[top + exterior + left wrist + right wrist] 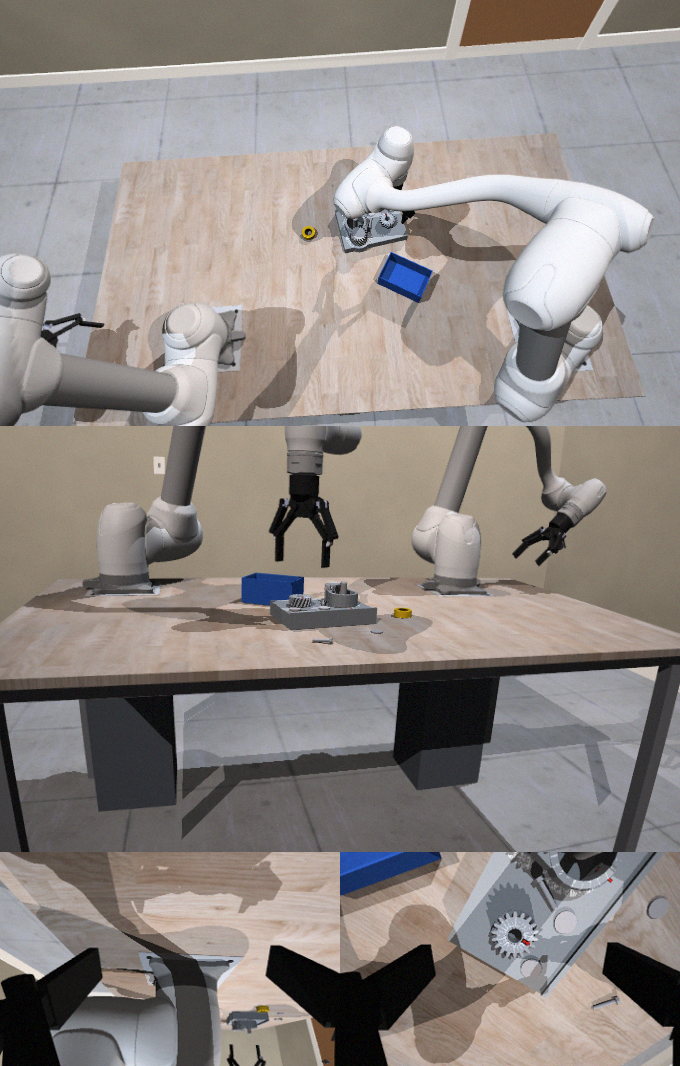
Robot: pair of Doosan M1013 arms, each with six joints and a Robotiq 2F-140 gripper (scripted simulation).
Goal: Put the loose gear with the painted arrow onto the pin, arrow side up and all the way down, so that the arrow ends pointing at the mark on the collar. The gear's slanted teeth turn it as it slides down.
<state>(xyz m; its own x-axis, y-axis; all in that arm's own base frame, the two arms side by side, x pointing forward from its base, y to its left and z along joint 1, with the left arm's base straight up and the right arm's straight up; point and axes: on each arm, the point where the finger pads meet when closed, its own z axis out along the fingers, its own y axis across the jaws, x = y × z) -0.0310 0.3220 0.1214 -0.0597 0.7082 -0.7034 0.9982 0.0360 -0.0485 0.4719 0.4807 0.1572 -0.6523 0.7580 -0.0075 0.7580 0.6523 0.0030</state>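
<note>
The loose gear is 11 cm below my right hand. Also, from my right hand: bolt: 22 cm ahead, 15 cm below, 3 cm to the left; blue bin: 22 cm behind, 14 cm below, 5 cm to the right.
</note>
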